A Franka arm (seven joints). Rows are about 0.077 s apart.
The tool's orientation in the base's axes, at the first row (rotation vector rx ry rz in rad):
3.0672, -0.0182, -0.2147
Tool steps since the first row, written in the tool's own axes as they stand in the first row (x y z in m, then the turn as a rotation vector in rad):
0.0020, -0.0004, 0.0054, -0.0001, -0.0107, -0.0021
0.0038, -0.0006, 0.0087, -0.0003, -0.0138, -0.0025
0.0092, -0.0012, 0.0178, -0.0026, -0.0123, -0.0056
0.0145, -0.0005, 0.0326, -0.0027, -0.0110, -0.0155
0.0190, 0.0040, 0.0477, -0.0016, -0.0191, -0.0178
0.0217, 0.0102, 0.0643, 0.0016, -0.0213, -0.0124
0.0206, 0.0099, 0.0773, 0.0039, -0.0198, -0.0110
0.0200, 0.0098, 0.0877, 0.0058, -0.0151, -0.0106
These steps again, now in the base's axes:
0.0012, 0.0000, -0.0056, 0.0003, 0.0108, 0.0014
0.0026, 0.0000, -0.0092, 0.0002, 0.0139, 0.0016
0.0066, -0.0001, -0.0189, -0.0017, 0.0127, 0.0051
0.0098, -0.0019, -0.0343, -0.0004, 0.0120, 0.0149
0.0121, -0.0074, -0.0495, 0.0010, 0.0203, 0.0165
0.0124, -0.0148, -0.0659, 0.0035, 0.0220, 0.0106
0.0095, -0.0153, -0.0786, 0.0055, 0.0204, 0.0090
0.0075, -0.0159, -0.0888, 0.0073, 0.0157, 0.0086

